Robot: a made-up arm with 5 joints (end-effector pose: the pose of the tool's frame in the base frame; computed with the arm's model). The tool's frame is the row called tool. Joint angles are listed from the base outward.
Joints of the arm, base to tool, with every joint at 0 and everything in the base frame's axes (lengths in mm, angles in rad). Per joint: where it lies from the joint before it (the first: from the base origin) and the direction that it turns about. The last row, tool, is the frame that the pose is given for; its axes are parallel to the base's.
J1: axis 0 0 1 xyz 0.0 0.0 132.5
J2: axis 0 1 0 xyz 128.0 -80.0 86.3
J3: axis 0 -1 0 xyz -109.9 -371.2 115.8
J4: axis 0 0 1 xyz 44.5 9.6 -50.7
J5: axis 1 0 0 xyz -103.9 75.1 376.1
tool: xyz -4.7 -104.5 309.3
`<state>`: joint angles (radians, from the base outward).
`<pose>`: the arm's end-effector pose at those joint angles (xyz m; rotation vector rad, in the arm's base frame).
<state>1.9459 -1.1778 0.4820 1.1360 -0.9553</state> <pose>0.6126 -0.3890 -0.1335 0.7145 -2.6191 0.8249</pose>
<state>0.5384 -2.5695 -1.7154 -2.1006 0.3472</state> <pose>-0.1018 -0.3904 0.4348 1.1909 -0.4985 -1.4414</pose>
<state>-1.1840 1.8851 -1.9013 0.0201 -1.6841</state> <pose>-0.0110 -0.1046 -0.0709 1.5318 1.0779 1.9291</pose>
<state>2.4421 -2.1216 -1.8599 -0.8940 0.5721</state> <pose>0.4619 0.2253 0.5330 0.7394 0.4731 1.5063</pose>
